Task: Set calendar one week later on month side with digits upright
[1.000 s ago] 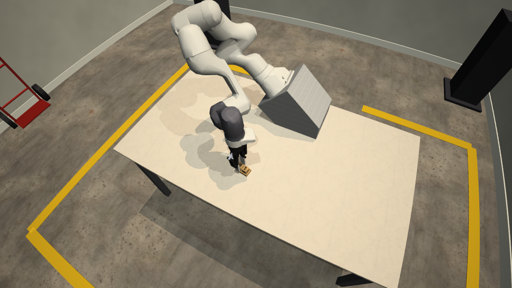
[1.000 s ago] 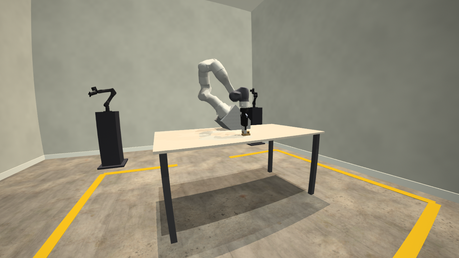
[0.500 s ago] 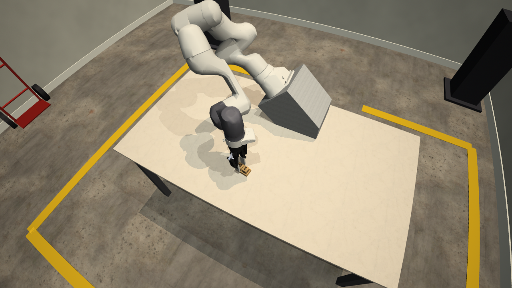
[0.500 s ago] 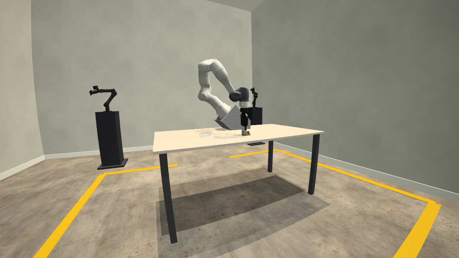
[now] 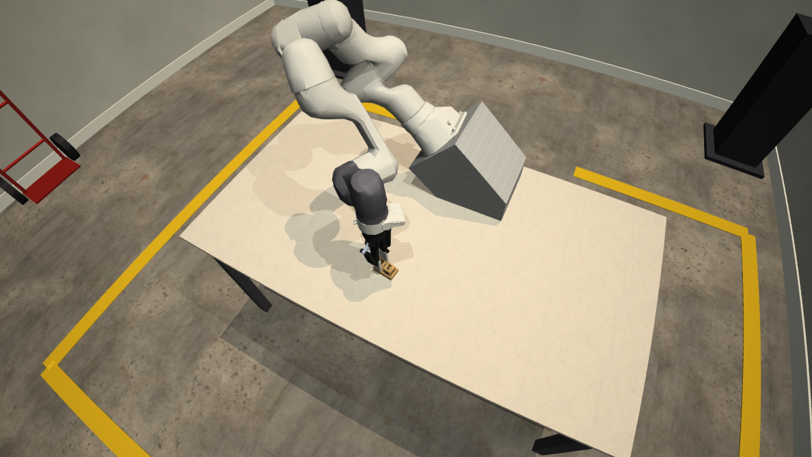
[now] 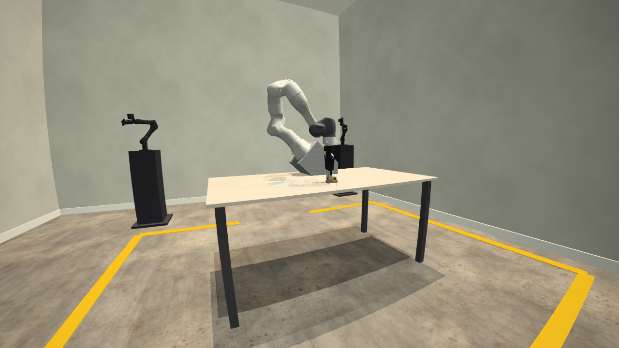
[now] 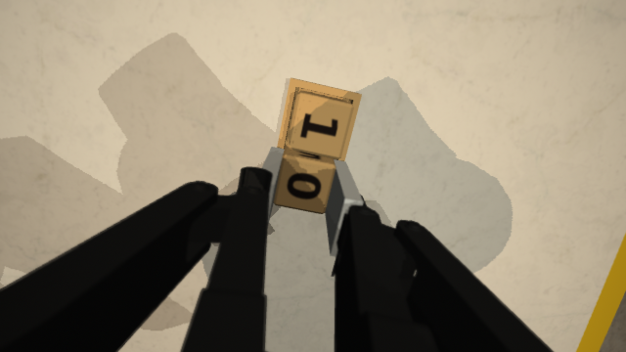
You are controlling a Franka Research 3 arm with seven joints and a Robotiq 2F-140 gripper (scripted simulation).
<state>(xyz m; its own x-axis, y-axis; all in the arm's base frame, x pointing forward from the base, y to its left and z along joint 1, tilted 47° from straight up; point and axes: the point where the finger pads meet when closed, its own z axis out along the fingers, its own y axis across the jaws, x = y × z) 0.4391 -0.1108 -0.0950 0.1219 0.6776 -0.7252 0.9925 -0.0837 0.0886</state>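
The wooden tray is 20 mm to the left of my hand and 40 mm below it. Also, from my hand: wooden digit cube: 30 mm below.
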